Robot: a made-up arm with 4 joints. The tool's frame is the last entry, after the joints. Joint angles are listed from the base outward. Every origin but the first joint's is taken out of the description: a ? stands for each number. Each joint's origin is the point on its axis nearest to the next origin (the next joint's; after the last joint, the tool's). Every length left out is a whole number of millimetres.
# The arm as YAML. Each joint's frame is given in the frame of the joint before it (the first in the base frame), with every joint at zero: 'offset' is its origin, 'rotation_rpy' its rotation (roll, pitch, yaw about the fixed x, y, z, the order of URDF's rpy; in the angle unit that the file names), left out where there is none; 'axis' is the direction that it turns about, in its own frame. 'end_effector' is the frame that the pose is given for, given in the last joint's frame.
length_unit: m
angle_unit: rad
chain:
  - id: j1
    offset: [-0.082, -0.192, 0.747]
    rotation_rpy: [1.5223, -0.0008, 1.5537]
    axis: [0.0, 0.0, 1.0]
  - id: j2
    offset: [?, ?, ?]
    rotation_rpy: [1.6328, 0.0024, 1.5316]
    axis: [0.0, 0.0, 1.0]
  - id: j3
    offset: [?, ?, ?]
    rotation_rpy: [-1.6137, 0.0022, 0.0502]
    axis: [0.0, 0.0, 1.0]
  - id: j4
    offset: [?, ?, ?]
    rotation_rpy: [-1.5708, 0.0, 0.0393]
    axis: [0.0, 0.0, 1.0]
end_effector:
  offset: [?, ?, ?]
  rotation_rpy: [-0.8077, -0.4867, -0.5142]
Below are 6 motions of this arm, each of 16 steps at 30 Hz.
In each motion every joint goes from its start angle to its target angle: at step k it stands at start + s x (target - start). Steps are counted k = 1, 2, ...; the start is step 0. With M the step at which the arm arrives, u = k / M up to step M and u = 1 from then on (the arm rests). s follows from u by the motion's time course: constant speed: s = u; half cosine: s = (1 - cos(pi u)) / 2; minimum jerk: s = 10 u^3 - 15 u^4 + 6 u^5.
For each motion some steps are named. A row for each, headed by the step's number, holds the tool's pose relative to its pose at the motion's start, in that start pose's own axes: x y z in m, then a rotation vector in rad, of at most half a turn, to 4 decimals.
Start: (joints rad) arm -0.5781 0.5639 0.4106 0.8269
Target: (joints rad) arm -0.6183 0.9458 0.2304 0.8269
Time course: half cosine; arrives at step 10
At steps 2, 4, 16:
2: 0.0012 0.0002 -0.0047 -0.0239 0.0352 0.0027
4: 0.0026 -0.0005 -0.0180 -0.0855 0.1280 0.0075
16: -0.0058 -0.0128 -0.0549 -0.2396 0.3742 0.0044

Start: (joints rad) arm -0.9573 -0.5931 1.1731 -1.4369
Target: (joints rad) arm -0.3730 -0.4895 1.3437 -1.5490
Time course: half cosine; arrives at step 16
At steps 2, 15, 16:
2: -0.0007 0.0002 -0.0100 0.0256 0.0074 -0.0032
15: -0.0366 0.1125 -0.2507 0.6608 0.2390 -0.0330
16: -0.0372 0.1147 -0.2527 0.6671 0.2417 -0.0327

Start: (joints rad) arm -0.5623 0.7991 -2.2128 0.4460
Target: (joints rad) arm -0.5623 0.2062 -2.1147 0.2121
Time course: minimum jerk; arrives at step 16
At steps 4, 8, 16:
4: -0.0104 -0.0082 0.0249 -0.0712 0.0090 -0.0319
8: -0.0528 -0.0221 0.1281 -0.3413 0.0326 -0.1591
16: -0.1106 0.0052 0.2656 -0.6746 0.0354 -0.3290

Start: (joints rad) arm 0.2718 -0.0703 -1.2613 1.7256
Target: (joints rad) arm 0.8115 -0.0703 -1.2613 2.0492
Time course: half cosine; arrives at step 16
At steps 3, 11, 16:
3: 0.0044 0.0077 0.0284 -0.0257 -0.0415 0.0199
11: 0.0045 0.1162 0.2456 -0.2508 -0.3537 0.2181
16: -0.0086 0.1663 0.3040 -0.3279 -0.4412 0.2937

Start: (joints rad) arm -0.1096 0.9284 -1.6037 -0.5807
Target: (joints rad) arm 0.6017 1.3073 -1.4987 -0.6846
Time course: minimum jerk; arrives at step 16
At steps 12, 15, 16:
12: 0.0411 0.1296 -0.1009 0.6168 -0.0418 0.2606
15: 0.0446 0.1536 -0.1010 0.6771 -0.0486 0.3031
16: 0.0447 0.1542 -0.1010 0.6784 -0.0488 0.3041

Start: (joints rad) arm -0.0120 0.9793 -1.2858 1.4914
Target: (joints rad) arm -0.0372 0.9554 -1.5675 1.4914
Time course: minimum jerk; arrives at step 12
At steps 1, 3, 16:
1: 0.0002 0.0000 -0.0007 0.0010 0.0011 0.0003
3: 0.0035 0.0004 -0.0149 0.0202 0.0223 0.0056
16: 0.0180 0.0159 -0.1456 0.1944 0.2170 0.0505

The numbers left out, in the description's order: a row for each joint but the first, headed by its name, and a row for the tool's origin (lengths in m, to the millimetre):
j2: 0.111 0.005 0.0
j3: 0.042 0.092 0.0
j4: -0.039 0.434 0.0
tool: 0.123 -0.254 0.0

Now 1 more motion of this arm.
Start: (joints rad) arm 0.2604 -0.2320 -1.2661 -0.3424
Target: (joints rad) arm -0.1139 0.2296 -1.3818 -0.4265
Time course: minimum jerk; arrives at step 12
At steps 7, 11, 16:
7: 0.0415 0.1389 -0.1695 -0.1285 0.3672 0.2551
11: 0.0253 0.1969 -0.2636 -0.2170 0.5603 0.3778
16: 0.0249 0.1977 -0.2650 -0.2184 0.5632 0.3796

